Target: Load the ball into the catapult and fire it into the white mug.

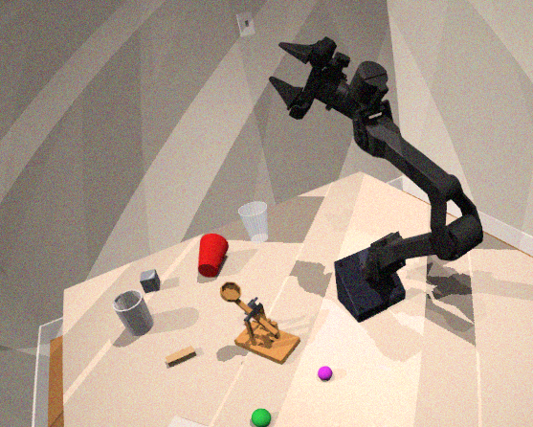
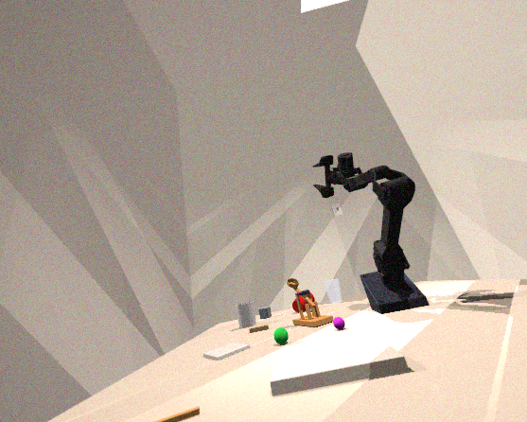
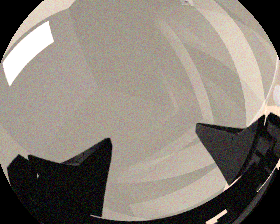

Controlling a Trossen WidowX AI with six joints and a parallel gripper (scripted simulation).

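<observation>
Now: gripper tip 53 cm above the wooden catapult, 19 cm short of it and 7 cm to the right of it. The rest, counted from my gripper tip: purple ball (59 cm below, 26 cm to the left, 10 cm ahead); wooden block (60 cm below, 39 cm ahead, 5 cm to the left); green ball (59 cm below, 31 cm to the left, 26 cm ahead).
</observation>
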